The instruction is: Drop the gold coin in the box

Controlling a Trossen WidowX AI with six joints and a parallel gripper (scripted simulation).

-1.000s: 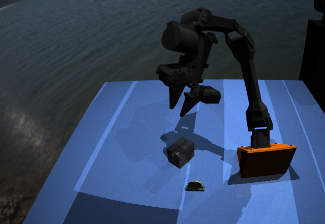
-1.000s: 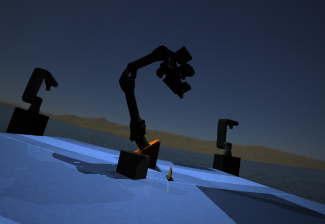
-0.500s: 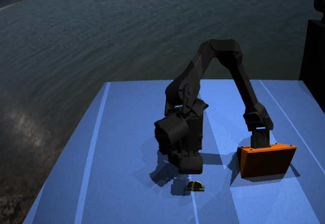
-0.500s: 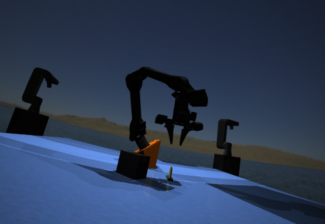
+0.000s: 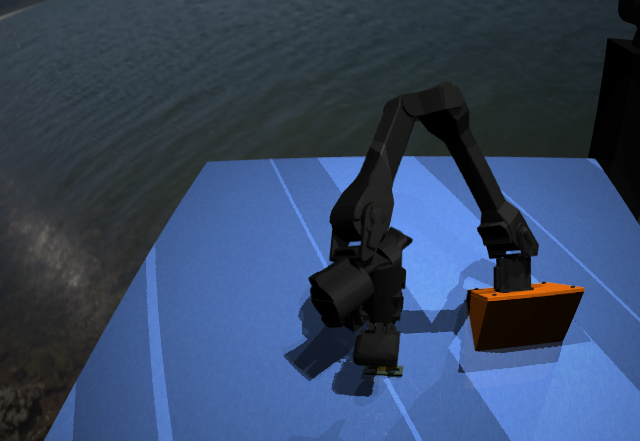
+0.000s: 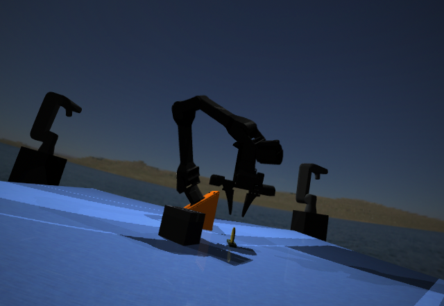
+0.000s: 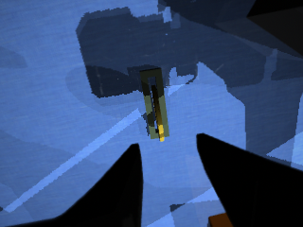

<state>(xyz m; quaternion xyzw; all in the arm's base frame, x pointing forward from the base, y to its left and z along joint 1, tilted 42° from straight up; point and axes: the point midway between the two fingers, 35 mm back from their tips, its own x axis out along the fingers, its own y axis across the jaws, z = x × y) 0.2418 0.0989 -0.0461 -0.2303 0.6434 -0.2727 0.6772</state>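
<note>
My gripper tip is 60 mm above the gold coin.
</note>
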